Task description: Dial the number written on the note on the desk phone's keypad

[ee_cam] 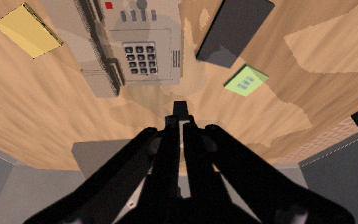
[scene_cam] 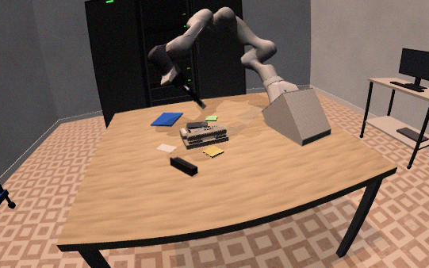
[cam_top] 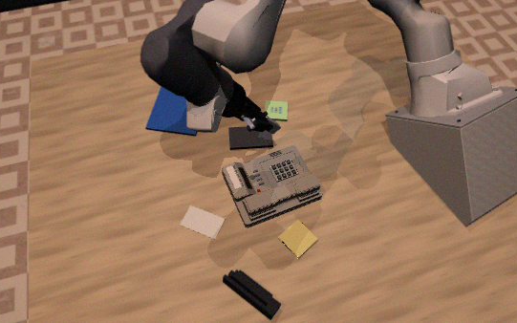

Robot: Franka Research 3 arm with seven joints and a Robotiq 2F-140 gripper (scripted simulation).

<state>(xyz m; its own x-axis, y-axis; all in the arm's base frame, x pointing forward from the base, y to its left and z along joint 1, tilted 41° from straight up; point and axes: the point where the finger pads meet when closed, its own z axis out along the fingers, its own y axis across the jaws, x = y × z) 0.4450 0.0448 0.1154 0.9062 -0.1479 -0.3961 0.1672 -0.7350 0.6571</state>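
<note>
My gripper is now 13 cm to the right of the handset and 12 cm above it. The rest, counted from my hand: black stapler 14 cm ahead, 34 cm to the left, 15 cm below; blue book 20 cm ahead, 26 cm to the right, 16 cm below; white card 21 cm ahead, 14 cm to the left, 16 cm below.
</note>
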